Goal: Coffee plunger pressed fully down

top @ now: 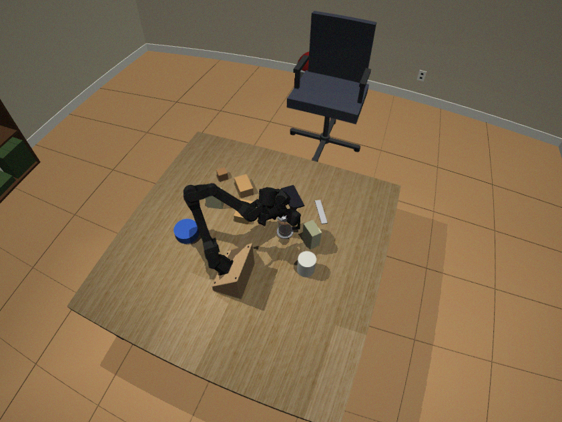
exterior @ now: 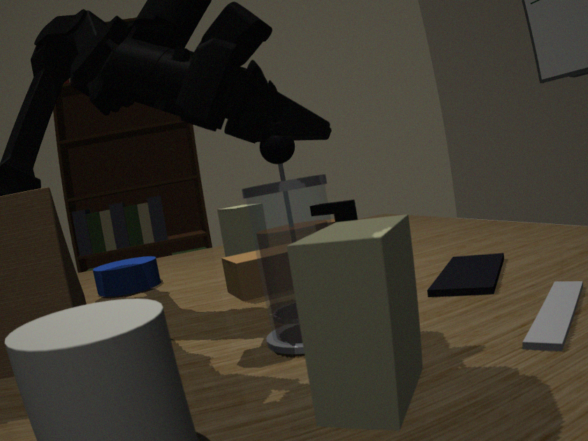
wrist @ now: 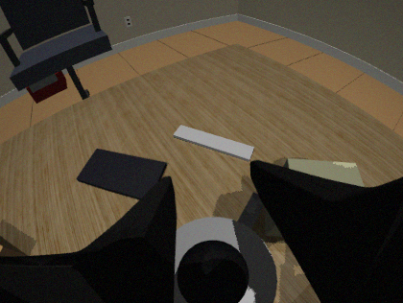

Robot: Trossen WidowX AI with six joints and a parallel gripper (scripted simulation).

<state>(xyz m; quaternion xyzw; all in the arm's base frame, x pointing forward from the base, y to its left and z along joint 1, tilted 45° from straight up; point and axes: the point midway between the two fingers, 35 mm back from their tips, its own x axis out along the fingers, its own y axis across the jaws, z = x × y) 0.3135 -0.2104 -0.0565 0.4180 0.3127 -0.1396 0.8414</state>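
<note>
The coffee press is 3 cm behind my gripper tip, 1 cm to the left of it and 9 cm below it. The rest, counted from my gripper tip: white cylinder 21 cm behind, 12 cm to the right, 13 cm below; black plate 19 cm ahead, 5 cm to the left, 17 cm below; grey bar 13 cm ahead, 12 cm to the right, 17 cm below.
</note>
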